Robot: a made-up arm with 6 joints.
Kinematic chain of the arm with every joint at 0, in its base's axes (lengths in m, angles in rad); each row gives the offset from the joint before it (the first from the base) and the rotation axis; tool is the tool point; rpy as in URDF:
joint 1: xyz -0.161 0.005 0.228 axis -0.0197 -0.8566 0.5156
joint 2: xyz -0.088 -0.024 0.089 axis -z
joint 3: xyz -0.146 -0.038 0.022 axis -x
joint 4: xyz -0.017 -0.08 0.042 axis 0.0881 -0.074 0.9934
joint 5: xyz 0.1 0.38 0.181 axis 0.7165 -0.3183 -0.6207
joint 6: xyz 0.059 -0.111 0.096 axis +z
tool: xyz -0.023 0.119 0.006 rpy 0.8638 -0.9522 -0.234
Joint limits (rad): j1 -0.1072..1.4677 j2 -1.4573..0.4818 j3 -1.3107..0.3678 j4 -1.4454..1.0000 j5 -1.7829..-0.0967 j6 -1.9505..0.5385
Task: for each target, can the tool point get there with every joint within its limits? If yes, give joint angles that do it. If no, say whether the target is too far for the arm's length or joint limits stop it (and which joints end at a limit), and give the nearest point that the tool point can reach.
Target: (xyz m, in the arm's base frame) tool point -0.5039 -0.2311 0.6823
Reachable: yes | joints 0.7553 0.2262 -1.1263 0.1085 -0.6605 -1.0939
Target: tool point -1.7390 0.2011 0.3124
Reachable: no: too far | nearest point -0.9378 0.0372 0.3081 | short by 0.818 m
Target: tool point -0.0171 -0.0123 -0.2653
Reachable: no: joint limits stop it (at a limit: joint 1, joint 3, joint 5) | nearest point -0.3464 -0.1590 -0.2061 | short by 0.365 m
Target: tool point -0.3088 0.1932 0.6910
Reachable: yes | joints 0.3404 0.2056 -0.2074 0.0235 -0.3693 -0.8353
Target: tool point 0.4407 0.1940 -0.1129
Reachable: no: joint limits stop it (at a limit: joint 1, joint 4, joint 6) | nearest point 0.2140 0.1241 0.0514 | short by 0.289 m
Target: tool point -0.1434 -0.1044 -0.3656
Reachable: no: joint limits stop it (at a limit: joint 1, joint 3, joint 5) | nearest point -0.3499 -0.1919 -0.2548 | short by 0.250 m
